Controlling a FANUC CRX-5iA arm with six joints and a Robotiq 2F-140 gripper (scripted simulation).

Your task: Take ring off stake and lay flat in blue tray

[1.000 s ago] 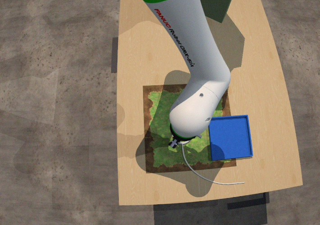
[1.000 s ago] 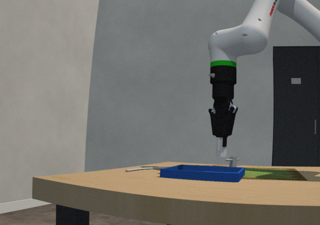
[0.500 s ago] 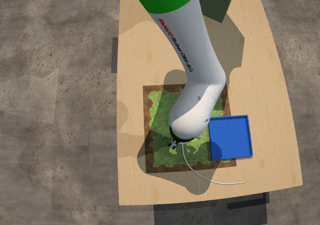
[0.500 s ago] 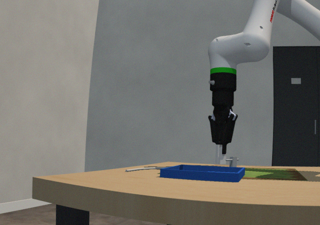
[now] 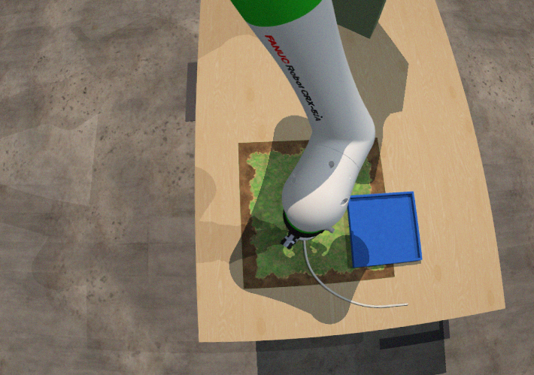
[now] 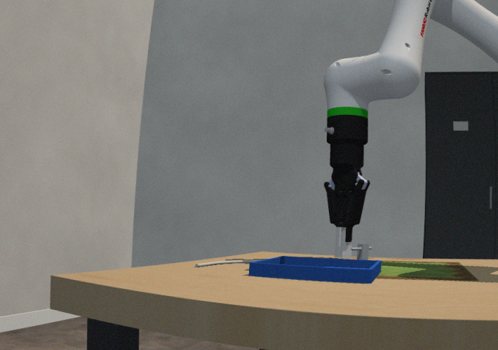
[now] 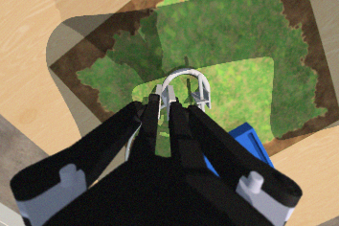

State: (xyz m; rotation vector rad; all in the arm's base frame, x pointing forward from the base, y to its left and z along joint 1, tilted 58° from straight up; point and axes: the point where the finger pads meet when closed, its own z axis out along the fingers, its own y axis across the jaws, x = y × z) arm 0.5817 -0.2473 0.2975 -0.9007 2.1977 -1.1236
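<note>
My gripper is now 40 mm above the ring, 30 mm to the right of it and 20 mm past it. Also, from my hand: grey stake: 50 mm to the left, 30 mm behind, 20 mm below; then green mat: 80 mm to the left, 60 mm below, 40 mm behind; then blue tray: 220 mm to the left, 100 mm ahead, 40 mm below.
</note>
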